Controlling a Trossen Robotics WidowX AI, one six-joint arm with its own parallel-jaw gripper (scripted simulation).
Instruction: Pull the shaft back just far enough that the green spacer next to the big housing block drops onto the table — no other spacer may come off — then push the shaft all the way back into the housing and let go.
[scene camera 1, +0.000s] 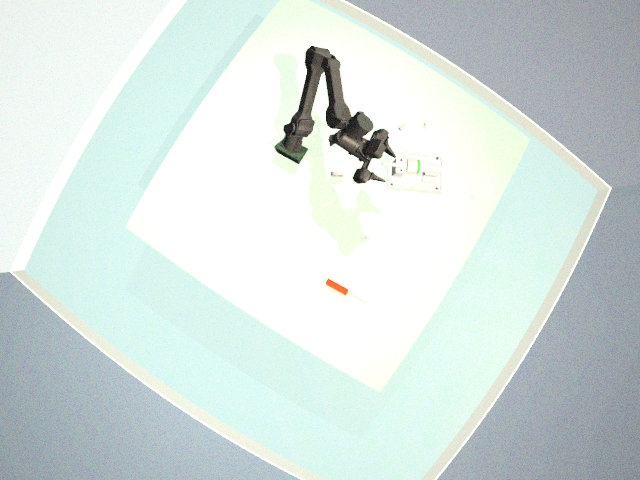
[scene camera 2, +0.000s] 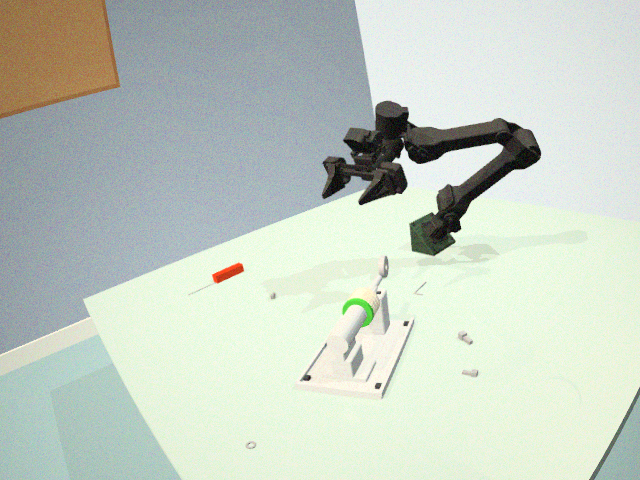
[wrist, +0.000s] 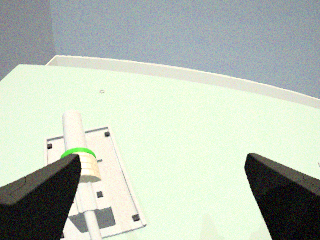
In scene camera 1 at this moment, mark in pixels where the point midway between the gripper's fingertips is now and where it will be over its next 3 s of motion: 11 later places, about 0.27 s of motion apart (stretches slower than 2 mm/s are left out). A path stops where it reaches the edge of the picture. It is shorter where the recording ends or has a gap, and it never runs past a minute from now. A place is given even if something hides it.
My gripper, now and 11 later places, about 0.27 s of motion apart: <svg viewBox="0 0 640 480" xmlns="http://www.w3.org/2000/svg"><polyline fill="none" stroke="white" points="390,169 386,164 383,161 383,162 383,162 383,162 383,162 384,162 385,162 386,163 388,164 390,164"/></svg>
